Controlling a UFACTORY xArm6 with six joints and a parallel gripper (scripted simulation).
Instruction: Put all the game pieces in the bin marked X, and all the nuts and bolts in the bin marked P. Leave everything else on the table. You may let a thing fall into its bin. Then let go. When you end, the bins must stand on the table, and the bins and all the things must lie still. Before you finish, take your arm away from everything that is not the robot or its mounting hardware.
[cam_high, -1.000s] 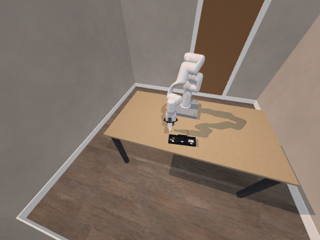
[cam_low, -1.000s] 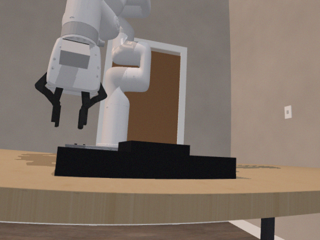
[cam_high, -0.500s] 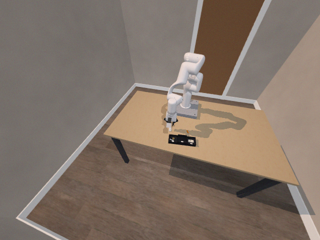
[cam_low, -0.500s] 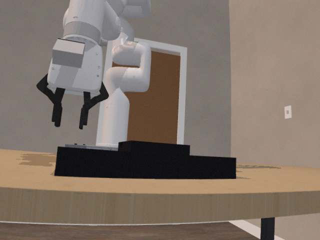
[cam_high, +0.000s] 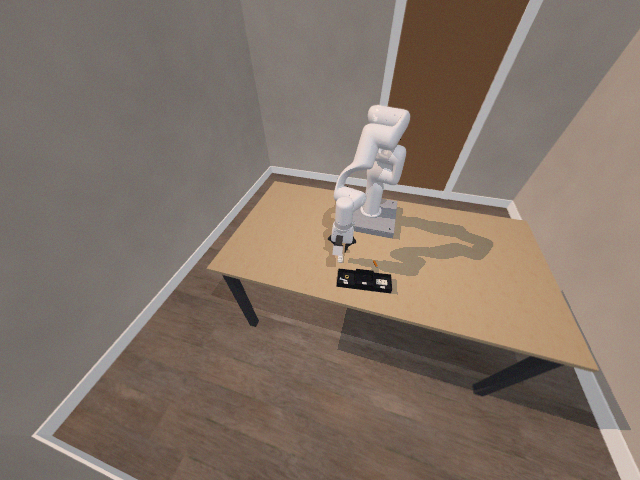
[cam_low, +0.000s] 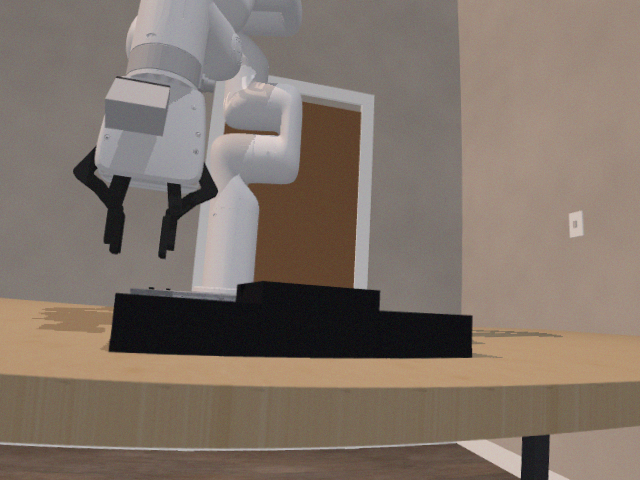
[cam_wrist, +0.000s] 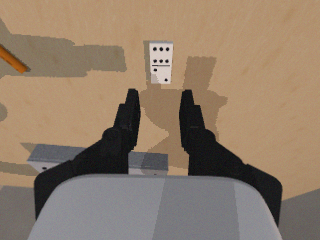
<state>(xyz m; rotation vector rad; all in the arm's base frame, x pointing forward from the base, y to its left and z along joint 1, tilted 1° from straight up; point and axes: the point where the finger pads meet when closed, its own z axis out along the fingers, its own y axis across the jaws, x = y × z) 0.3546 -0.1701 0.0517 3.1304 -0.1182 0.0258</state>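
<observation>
Now: hand 80 mm above the white domino. From my hand the other things lie so: black bin 140 mm ahead, 120 mm to the left, 70 mm below; yellow nut 120 mm ahead, 40 mm to the left, 80 mm below; grey bolt 140 mm ahead, 10 mm to the left, 80 mm below.
</observation>
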